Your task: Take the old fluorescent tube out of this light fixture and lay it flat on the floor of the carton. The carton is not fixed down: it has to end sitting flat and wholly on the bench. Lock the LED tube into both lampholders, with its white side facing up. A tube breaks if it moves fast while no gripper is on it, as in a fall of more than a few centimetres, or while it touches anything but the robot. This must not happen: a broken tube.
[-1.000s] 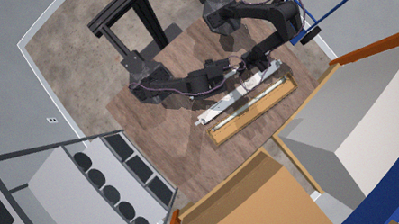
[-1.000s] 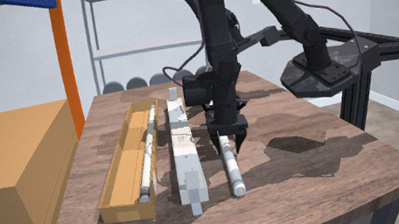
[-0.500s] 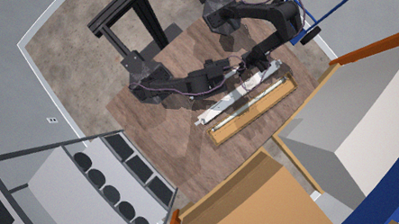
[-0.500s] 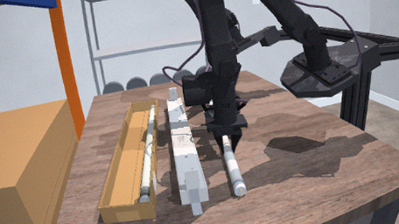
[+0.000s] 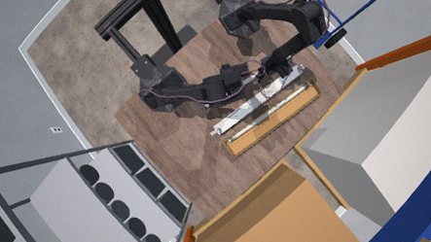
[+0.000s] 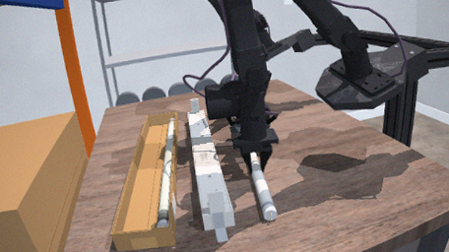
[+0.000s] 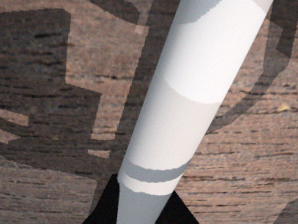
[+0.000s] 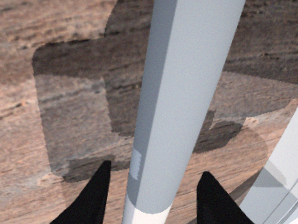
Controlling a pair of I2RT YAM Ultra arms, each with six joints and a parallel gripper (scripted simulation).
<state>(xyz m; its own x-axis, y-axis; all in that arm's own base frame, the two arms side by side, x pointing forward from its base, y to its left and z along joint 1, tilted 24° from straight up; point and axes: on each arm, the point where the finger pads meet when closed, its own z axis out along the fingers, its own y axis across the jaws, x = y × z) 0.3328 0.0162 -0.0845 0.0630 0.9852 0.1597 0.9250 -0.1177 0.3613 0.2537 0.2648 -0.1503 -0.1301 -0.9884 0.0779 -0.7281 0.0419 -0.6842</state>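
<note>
The LED tube is 120 mm to the left of my right hand, 30 mm ahead of it and 10 mm below it. The rest, counted from my right hand: old fluorescent tube: 250 mm ahead, 70 mm to the left; carton: 280 mm ahead, 70 mm to the left; grey light fixture: 150 mm ahead, 80 mm to the left, 30 mm above.
Right now my left hand is 12 cm to the left of the LED tube and 3 cm past it. From my left hand the other things lie so: old fluorescent tube: 19 cm ahead, 16 cm to the right; then carton: 23 cm ahead, 17 cm to the right, 1 cm above; then grey light fixture: 16 cm to the right, 9 cm ahead, 4 cm above.
</note>
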